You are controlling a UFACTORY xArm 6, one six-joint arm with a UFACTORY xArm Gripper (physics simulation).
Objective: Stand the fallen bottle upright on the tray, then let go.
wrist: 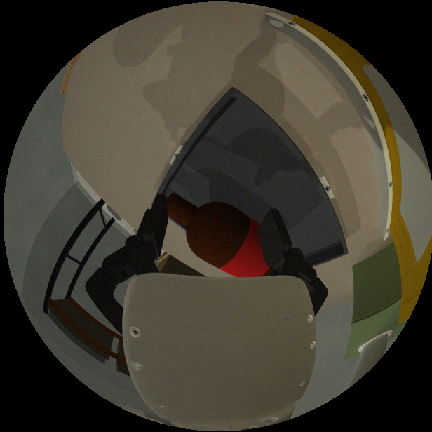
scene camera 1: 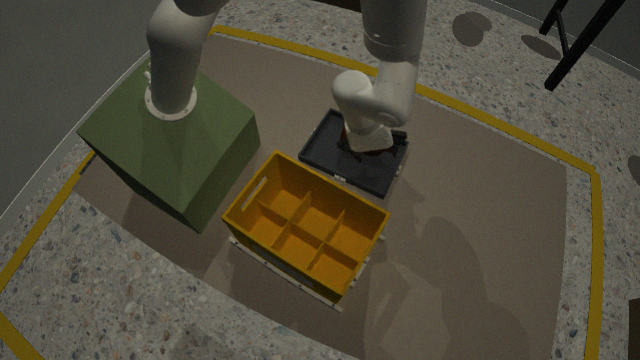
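Observation:
Brown bottle [wrist: 217, 232] in sight.

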